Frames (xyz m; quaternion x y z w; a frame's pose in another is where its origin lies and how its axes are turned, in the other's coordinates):
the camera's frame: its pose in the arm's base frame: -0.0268 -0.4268 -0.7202 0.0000 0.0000 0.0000 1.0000
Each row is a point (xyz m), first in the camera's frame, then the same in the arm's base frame.
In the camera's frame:
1: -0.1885 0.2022 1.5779
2: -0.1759 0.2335 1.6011
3: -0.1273 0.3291 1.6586
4: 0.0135 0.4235 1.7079
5: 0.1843 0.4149 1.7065
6: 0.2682 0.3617 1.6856
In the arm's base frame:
1: -0.2153 -0.2246 0.8577
2: -0.2027 -0.1933 0.8809
3: -0.1541 -0.0977 0.9384
4: -0.0133 -0.0033 0.9877
5: 0.1575 -0.0119 0.9863
6: 0.2414 -0.0651 0.9654

